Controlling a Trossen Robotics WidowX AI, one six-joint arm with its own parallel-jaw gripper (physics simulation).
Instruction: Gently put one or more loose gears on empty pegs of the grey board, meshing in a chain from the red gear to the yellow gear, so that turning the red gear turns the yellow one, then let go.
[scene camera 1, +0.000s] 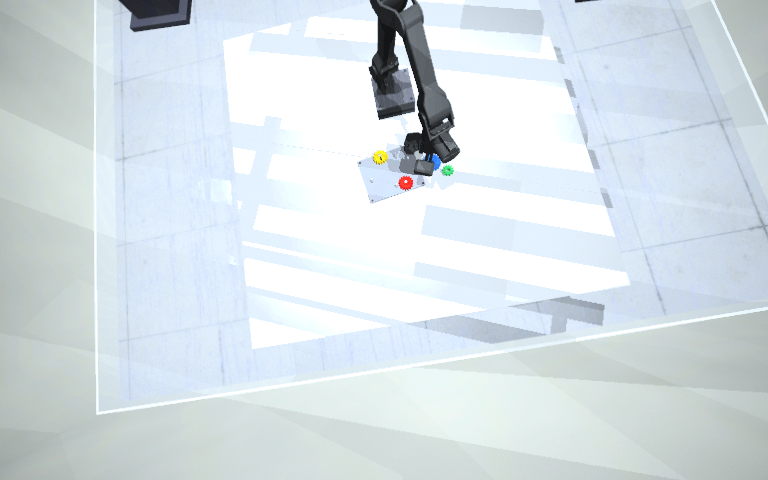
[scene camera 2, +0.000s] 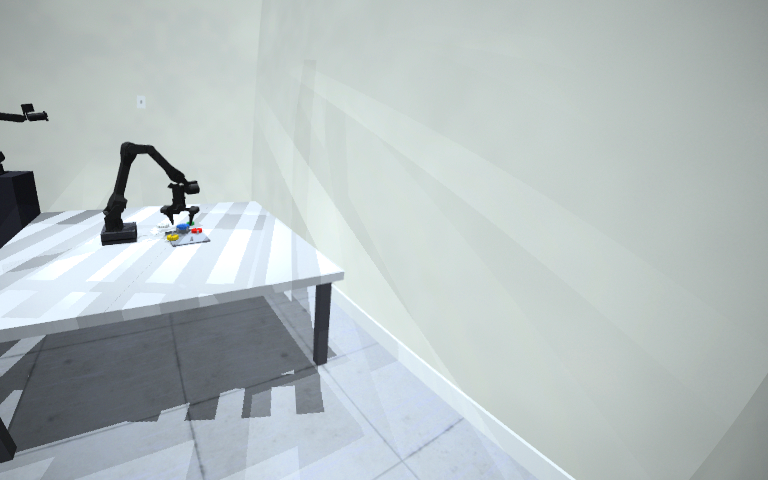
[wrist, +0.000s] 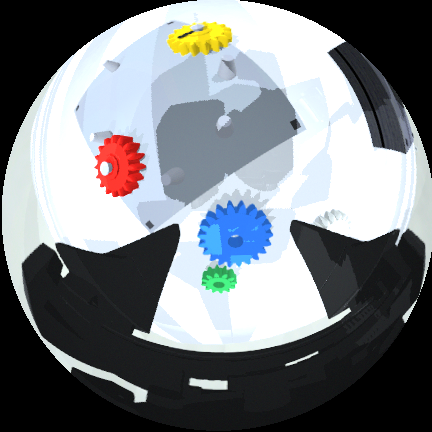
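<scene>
The grey board lies flat with several empty pegs. The red gear and the yellow gear sit on its pegs, apart. The loose blue gear is off the board beside its edge. The smaller green gear lies past it. A white gear is partly hidden behind a finger in the wrist view. My gripper is open and empty above the blue gear, its fingers on either side of it.
The arm's base stands on the table near the board. Another dark arm and a dark pedestal show at the left in scene camera 2. Strong light and shadow patches cross the table.
</scene>
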